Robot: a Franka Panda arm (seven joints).
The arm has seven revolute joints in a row. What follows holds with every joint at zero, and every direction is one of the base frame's.
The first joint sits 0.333 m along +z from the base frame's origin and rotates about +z.
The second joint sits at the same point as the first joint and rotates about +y.
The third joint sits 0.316 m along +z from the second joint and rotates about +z.
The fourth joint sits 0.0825 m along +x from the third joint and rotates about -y.
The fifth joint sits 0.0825 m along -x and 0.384 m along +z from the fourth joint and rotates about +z.
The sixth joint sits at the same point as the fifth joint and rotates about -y.
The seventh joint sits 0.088 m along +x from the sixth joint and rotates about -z.
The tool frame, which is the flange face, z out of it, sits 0.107 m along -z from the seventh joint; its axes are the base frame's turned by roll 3.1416, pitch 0 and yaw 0 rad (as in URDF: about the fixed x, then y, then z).
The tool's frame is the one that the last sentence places.
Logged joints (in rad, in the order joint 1, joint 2, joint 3, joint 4, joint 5, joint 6, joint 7), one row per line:
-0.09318, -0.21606, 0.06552, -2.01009, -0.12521, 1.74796, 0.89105
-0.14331, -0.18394, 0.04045, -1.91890, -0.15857, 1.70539, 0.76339
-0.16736, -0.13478, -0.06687, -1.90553, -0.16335, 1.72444, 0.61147
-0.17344, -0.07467, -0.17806, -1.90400, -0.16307, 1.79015, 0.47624
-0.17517, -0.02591, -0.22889, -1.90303, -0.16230, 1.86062, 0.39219
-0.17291, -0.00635, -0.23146, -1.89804, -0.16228, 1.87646, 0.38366
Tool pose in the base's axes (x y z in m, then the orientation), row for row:
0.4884, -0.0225, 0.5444, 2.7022, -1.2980, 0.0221
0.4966, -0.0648, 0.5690, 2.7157, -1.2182, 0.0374
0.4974, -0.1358, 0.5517, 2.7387, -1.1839, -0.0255
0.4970, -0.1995, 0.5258, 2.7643, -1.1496, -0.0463
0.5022, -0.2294, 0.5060, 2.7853, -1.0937, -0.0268
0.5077, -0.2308, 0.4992, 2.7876, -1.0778, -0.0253
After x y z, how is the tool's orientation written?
As a rotation vector, in radians.
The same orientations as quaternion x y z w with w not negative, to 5 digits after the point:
0.89905, -0.43186, 0.00735, 0.07180
0.90923, -0.40786, 0.01252, 0.08238
0.91502, -0.39555, -0.00852, 0.07884
0.92072, -0.38290, -0.01542, 0.07364
0.92819, -0.36447, -0.00893, 0.07450
0.92996, -0.35956, -0.00844, 0.07632

